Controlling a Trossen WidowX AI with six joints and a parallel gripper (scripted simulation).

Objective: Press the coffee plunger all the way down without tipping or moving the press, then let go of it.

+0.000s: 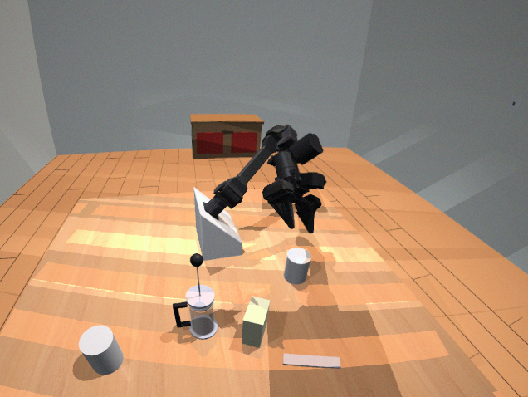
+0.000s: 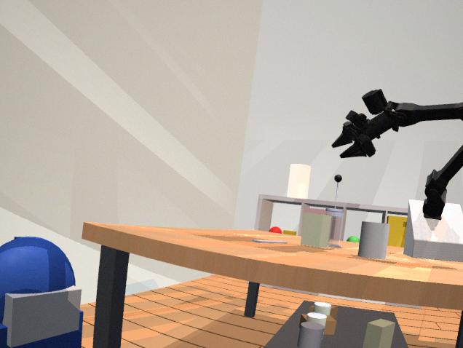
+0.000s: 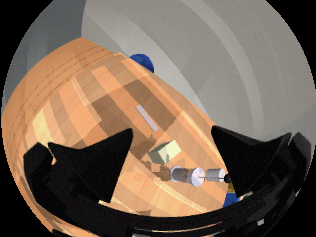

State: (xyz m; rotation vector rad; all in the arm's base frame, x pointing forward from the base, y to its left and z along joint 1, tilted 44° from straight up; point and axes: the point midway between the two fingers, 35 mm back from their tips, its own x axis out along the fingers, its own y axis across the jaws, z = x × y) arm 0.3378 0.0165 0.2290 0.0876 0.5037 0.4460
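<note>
My gripper tip is now 26 cm to the left of the glass coffee press and 18 cm above it.
</note>
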